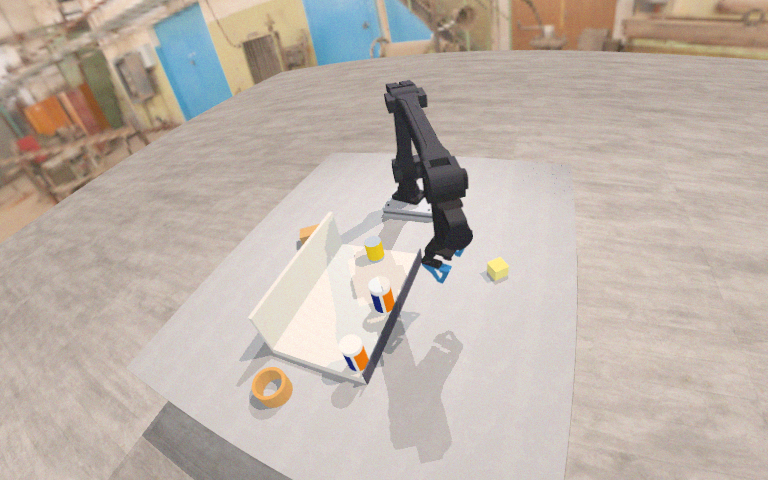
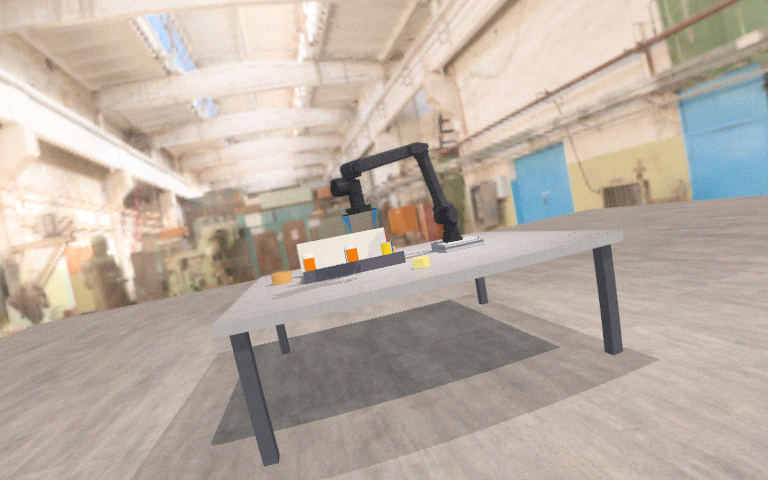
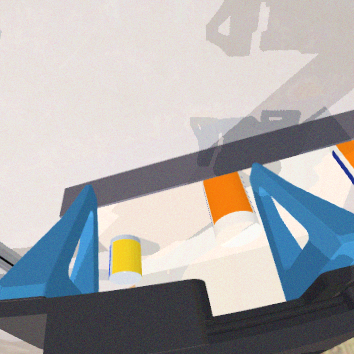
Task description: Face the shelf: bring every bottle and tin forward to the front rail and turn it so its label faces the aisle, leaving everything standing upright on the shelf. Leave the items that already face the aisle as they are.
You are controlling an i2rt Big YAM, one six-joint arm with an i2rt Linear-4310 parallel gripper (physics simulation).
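Places are measured from the arm's base along level axes (x back, y left, z down), in millimetres.
Where they show: gripper, fingertip midpoint: (image 1: 449, 268) (image 2: 363, 230) (image 3: 173, 180); arm's base, link origin: (image 1: 409, 196) (image 2: 452, 240).
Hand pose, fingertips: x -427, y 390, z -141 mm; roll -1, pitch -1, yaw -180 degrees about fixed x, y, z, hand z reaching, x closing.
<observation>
Each offset is from my fingertips to the top centre of the thing. "spot": to the spot under its first point.
The shelf has a dark front rail {dz +127, dx -69, dy -137 mm} (image 1: 391, 325) (image 2: 353, 268) (image 3: 145, 175). A white-topped bottle {dz +55, dx -79, dy -172 mm} (image 1: 382, 298) (image 2: 352, 255) (image 3: 229, 197) stands upright mid-shelf close behind the rail, orange towards the rail and dark blue on another side. A similar bottle {dz +58, dx -266, dy -127 mm} (image 1: 356, 356) (image 2: 309, 264) (image 3: 348, 152) stands upright near the rail at the far end from the arm base. A short yellow tin {dz +84, dx +86, dy -318 mm} (image 1: 374, 250) (image 2: 386, 248) (image 3: 126, 257) stands upright back from the rail, yellow towards it, with a blue sliver at its side. My gripper (image 1: 451, 268) (image 2: 362, 229) (image 3: 173, 180) is open and empty, above the shelf's front area.
The shelf's cream back panel {spot: dz +64, dx -159, dy -420 mm} (image 1: 297, 277) (image 2: 334, 243) rises behind the items. An orange ring {dz +131, dx -445, dy -288 mm} (image 1: 271, 401) (image 2: 281, 277) lies beyond the shelf's far end. An orange block {dz +131, dx +86, dy -626 mm} (image 1: 307, 233) sits behind the panel. A yellow cube {dz +143, dx +200, dy +62 mm} (image 1: 497, 268) (image 2: 420, 262) sits on the aisle side.
</observation>
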